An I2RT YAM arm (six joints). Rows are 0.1 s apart.
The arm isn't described. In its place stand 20 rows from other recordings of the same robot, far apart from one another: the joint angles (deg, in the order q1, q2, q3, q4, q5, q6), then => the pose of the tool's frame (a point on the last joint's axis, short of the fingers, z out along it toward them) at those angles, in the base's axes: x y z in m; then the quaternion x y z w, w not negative.
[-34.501, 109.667, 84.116, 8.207, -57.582, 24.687] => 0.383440 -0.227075 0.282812 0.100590 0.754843 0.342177 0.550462
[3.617, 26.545, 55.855, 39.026, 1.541, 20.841] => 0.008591 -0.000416 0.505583 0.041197 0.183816 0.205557 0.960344
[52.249, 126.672, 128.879, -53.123, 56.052, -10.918] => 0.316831 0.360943 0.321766 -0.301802 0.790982 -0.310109 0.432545
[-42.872, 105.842, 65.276, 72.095, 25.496, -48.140] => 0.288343 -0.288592 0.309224 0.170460 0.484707 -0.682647 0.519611
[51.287, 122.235, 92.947, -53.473, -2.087, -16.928] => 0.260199 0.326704 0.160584 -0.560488 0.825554 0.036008 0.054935
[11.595, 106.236, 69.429, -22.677, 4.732, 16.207] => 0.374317 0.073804 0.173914 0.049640 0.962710 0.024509 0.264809
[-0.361, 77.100, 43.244, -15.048, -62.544, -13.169] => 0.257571 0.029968 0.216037 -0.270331 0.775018 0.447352 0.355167
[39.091, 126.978, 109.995, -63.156, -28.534, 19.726] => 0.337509 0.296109 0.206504 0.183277 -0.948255 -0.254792 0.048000
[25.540, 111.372, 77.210, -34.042, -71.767, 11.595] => 0.332113 0.196170 0.192367 0.206577 -0.776262 -0.594385 0.038067
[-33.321, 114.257, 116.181, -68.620, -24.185, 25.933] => 0.353475 -0.214921 0.324596 0.436642 0.853374 0.192024 0.210294
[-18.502, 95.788, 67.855, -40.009, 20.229, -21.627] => 0.310480 -0.116877 0.214856 0.007236 0.966833 -0.226523 0.117765
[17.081, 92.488, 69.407, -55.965, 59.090, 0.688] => 0.293737 0.058306 0.245797 -0.076879 0.863861 -0.472142 0.157848
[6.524, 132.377, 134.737, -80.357, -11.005, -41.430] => 0.459145 0.059348 0.271999 -0.411441 0.900439 0.059760 0.127883
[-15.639, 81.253, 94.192, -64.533, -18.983, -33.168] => 0.265130 -0.062194 0.403398 -0.195531 0.912290 0.007779 0.359769
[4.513, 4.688, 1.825, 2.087, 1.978, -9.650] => 0.113883 0.007757 0.181282 -0.075719 0.707838 -0.043743 0.700941
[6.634, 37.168, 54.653, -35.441, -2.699, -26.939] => 0.128441 0.016626 0.370061 -0.246779 0.770112 -0.084885 0.582084
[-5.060, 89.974, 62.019, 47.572, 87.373, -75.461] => 0.331214 -0.065028 0.341041 0.221022 0.665925 -0.685688 0.193718
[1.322, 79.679, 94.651, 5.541, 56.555, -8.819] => 0.282175 -0.023201 0.527293 0.343398 0.534334 -0.316720 0.704452
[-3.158, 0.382, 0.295, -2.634, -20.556, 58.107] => 0.108831 0.006515 0.169794 0.256877 0.675455 0.427842 0.542887
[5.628, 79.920, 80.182, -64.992, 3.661, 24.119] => 0.264216 0.023753 0.335500 0.163591 0.961493 0.025994 0.219303
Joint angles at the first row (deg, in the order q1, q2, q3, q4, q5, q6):
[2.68 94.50 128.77 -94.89 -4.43 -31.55]
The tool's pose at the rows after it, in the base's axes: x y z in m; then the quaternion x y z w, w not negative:
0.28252 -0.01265 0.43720 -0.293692 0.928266 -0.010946 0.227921
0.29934 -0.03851 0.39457 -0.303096 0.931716 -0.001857 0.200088
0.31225 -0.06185 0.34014 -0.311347 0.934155 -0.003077 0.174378
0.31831 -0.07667 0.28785 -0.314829 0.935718 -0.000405 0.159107
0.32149 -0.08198 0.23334 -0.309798 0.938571 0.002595 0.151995
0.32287 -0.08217 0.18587 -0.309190 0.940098 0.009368 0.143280
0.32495 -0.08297 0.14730 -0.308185 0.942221 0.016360 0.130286
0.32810 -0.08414 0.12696 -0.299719 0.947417 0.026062 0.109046
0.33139 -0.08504 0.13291 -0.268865 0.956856 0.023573 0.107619
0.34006 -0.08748 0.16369 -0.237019 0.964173 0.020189 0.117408
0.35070 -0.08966 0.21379 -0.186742 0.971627 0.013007 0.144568
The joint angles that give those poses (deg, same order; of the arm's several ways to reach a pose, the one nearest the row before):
[-3.57 94.50 119.92 -90.22 -8.05 -36.88]
[-8.49 94.50 109.08 -83.61 -9.89 -42.70]
[-12.30 94.83 96.60 -74.15 -9.80 -47.64]
[-14.61 95.77 85.82 -64.56 -9.87 -50.46]
[-15.35 97.56 75.53 -53.43 -9.82 -50.63]
[-15.33 100.73 68.27 -44.27 -9.91 -50.59]
[-15.35 105.06 64.36 -37.74 -9.76 -50.59]
[-15.35 108.73 64.27 -36.58 -9.28 -49.74]
[-15.29 108.62 65.67 -37.78 -8.64 -45.98]
[-15.29 106.98 71.09 -43.38 -8.54 -42.11]
[-15.18 104.79 79.79 -50.61 -8.56 -35.86]

